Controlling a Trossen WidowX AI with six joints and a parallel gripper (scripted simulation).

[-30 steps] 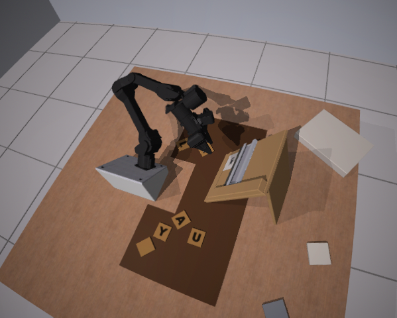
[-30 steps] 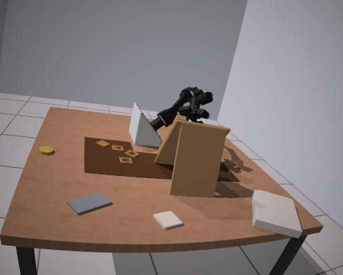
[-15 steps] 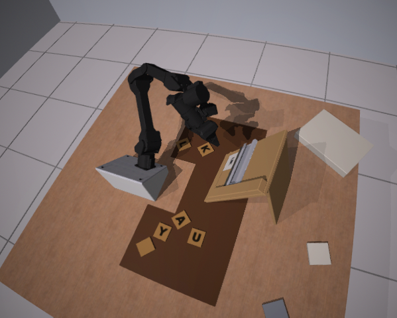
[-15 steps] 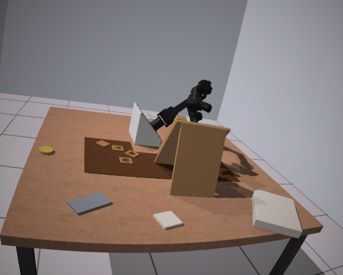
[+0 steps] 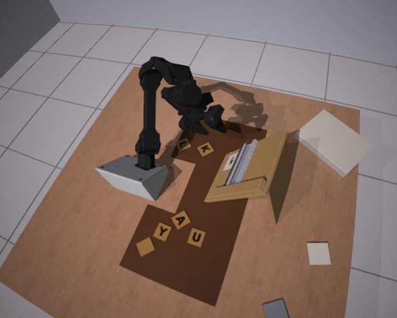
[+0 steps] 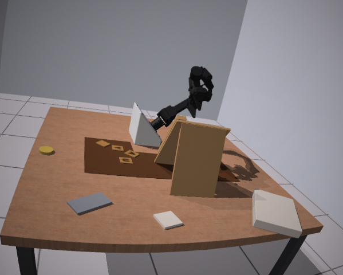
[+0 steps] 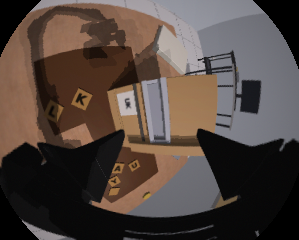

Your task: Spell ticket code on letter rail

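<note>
Now: the white ticket 20 cm below my gripper tip, 5 cm ahead of it and 3 cm to the left of it. From my gripper tip the other things lie so: dark brown mat: 27 cm below, 13 cm to the right, 6 cm behind; then small white pad: 48 cm ahead, 27 cm below, 15 cm to the right; then blank tile: 42 cm to the right, 27 cm below, 11 cm behind.
</note>
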